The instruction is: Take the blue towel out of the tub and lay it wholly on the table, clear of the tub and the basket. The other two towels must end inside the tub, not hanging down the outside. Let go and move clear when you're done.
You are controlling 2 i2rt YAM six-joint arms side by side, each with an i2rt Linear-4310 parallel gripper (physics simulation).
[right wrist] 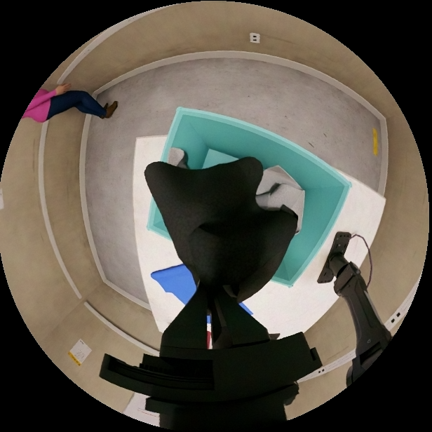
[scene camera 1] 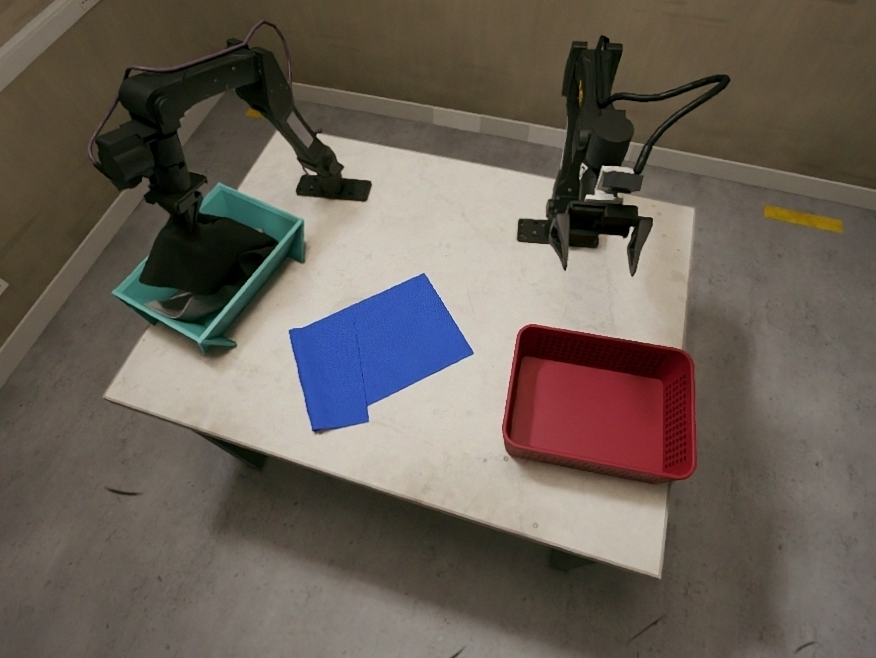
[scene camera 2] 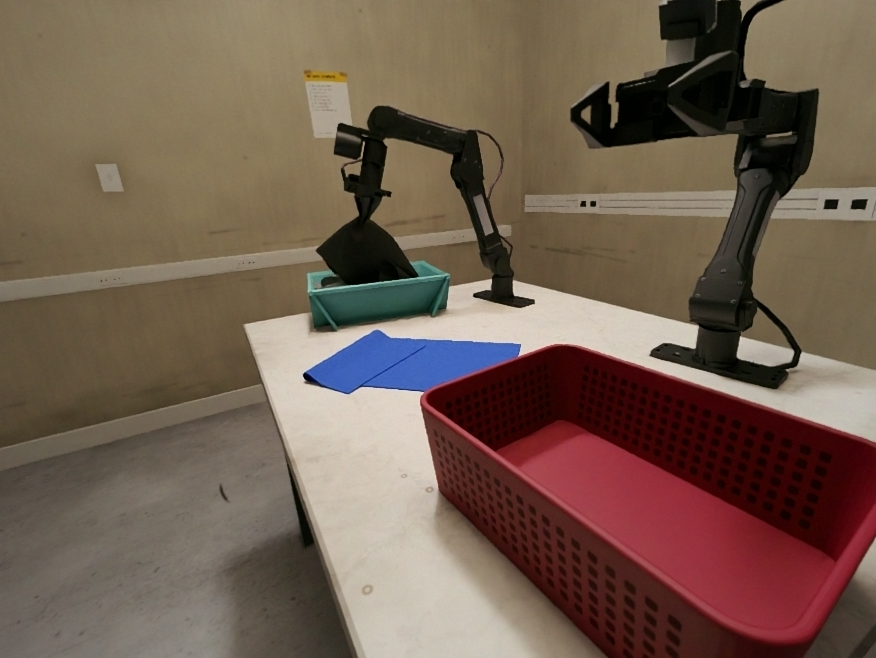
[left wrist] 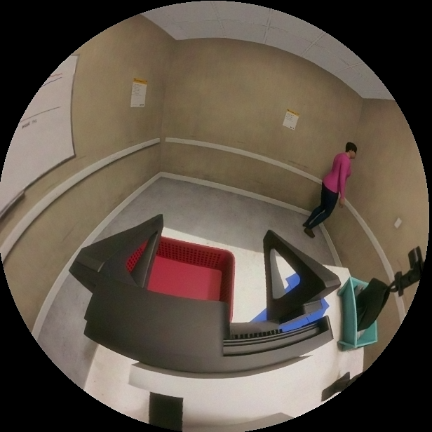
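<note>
The blue towel [scene camera 1: 396,339] [scene camera 2: 439,361] [right wrist: 177,286] lies on the table between tub and basket, one end folded over, apart from both. The teal tub [scene camera 1: 258,291] [scene camera 2: 382,303] [left wrist: 348,320] [right wrist: 320,210] stands at the left of scene camera 1. My right gripper [scene camera 1: 192,225] [scene camera 2: 363,218] [right wrist: 207,276] is shut on the black towel [scene camera 1: 201,254] [scene camera 2: 364,251] [left wrist: 371,302] [right wrist: 225,230], gathered up at its top, its lower part in the tub. The grey towel [scene camera 1: 185,305] [right wrist: 286,192] lies in the tub, partly hidden by it. My left gripper [scene camera 1: 598,270] [left wrist: 215,227] is open and empty, high above the table.
The red basket [scene camera 1: 598,463] [scene camera 2: 524,524] [left wrist: 231,270] stands empty at the right of the table [scene camera 1: 453,460] [scene camera 2: 368,524] in scene camera 1, below my left gripper in that picture. A person in pink [left wrist: 340,170] [right wrist: 40,105] stands on the floor by the wall.
</note>
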